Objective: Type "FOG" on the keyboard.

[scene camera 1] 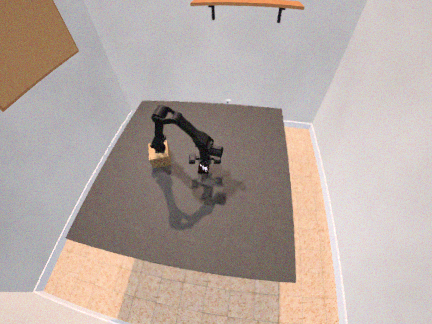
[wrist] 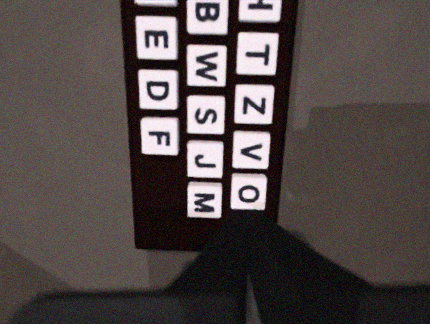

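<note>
The keyboard is a dark board with white letter keys, lying on the dark surface, its letters sideways in the wrist view. The O key is at the near end of the right column. The F key is at the near end of the left column, past D and E. Part of a key shows above E, its letter cut off; a G does not show. My gripper is shut and empty. Its tips are at the near edge of the O key in the wrist view; contact cannot be told.
The M key, the J key and the V key are near the tips. The arm's base stands on a wooden block at the left of the dark table top. An orange shelf hangs on the back wall.
</note>
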